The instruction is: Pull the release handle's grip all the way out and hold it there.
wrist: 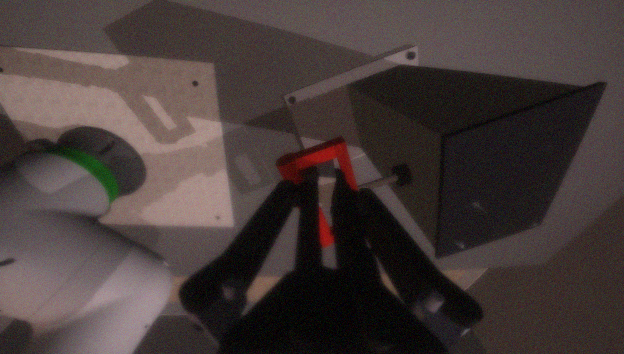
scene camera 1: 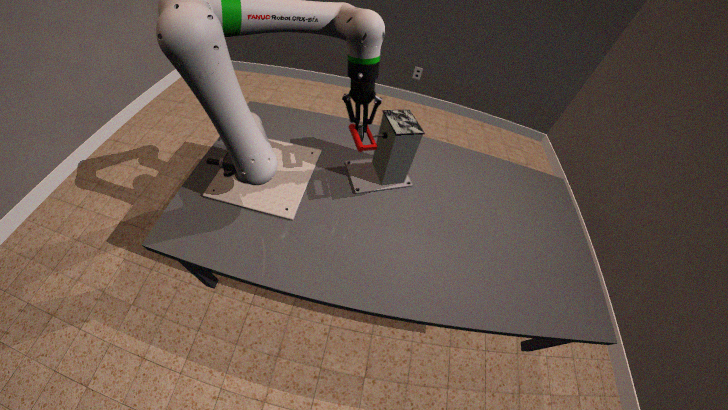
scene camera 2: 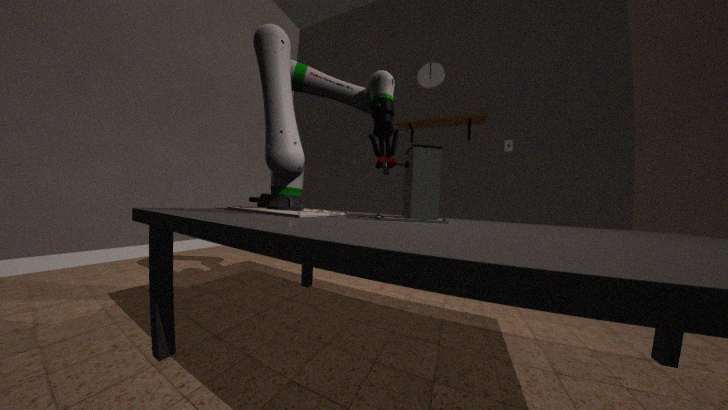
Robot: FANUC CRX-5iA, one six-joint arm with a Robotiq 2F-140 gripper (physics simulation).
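Note:
The release handle's red rectangular grip (scene camera 1: 367,148) (scene camera 2: 380,161) (wrist: 320,154) stands out from the side of a tall grey-green box (scene camera 1: 397,160) (scene camera 2: 426,183) (wrist: 500,175). A short stretch of thin metal rod (wrist: 381,182) shows between the grip and the box. My gripper (scene camera 1: 362,136) (scene camera 2: 386,171) (wrist: 322,158) points down and is shut, with its fingers through the opening of the grip and their tips a little below it. In the wrist view the left finger is close to the grip's bar on the arm's side; contact is hard to tell. The fingers hide part of the grip.
The box stands on a light base plate (scene camera 1: 364,178) (wrist: 345,80) bolted to the grey table (scene camera 1: 448,244) (scene camera 2: 509,249). The arm's base stands on a pale square plate (scene camera 1: 285,203) (wrist: 185,200) to the left. A wooden shelf (scene camera 2: 448,121) is on the wall behind.

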